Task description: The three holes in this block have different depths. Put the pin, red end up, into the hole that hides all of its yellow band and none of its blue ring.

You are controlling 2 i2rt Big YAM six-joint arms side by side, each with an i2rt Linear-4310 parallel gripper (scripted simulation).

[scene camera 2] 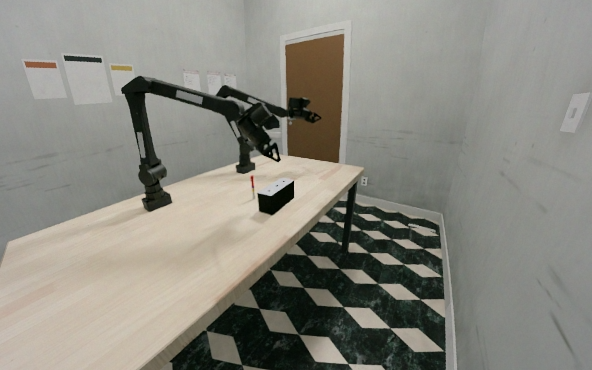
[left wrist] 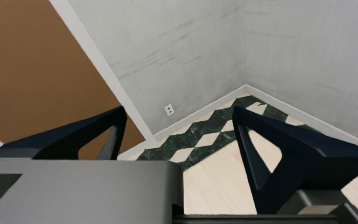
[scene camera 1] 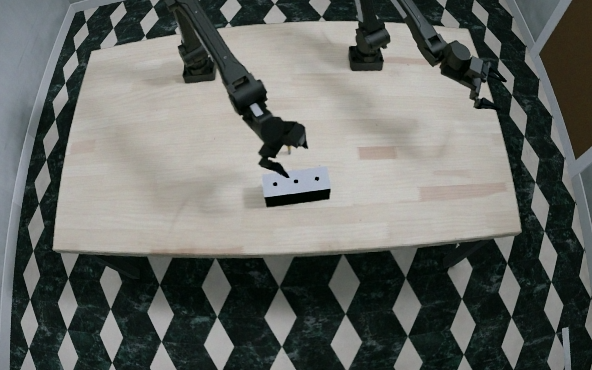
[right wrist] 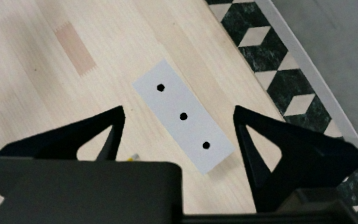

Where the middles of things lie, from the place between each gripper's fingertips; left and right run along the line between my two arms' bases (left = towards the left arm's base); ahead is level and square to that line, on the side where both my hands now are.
Right now the block (scene camera 1: 312,184) is 61 cm to the right of my left hand, 31 cm below it and 13 cm ahead of it.
The block lies 10 mm ahead of my right hand, 10 mm to the right of it and 170 mm below it.
